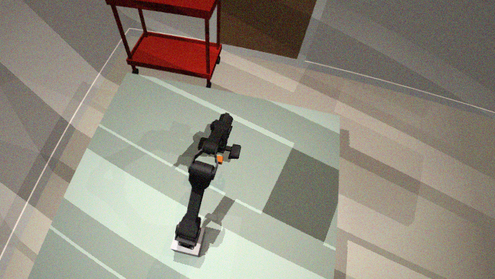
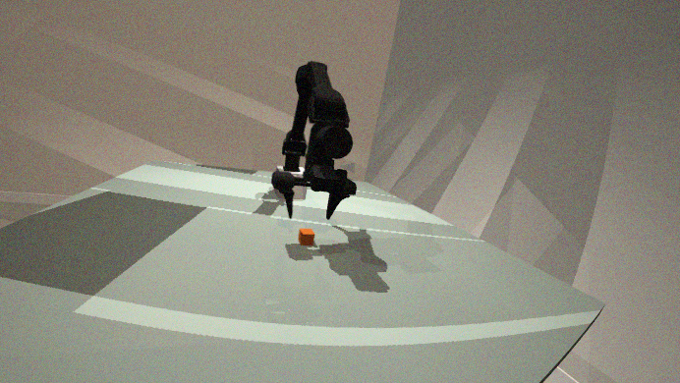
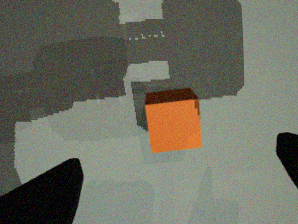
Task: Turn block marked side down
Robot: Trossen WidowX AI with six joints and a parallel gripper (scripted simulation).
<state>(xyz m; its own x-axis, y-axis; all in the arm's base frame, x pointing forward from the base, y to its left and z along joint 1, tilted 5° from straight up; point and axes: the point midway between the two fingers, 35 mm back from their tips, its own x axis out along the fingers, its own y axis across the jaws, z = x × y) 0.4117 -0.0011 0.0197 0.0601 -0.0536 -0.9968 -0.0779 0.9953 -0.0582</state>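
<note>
My gripper tip is now 5 cm above the block and 1 cm past it.
</note>
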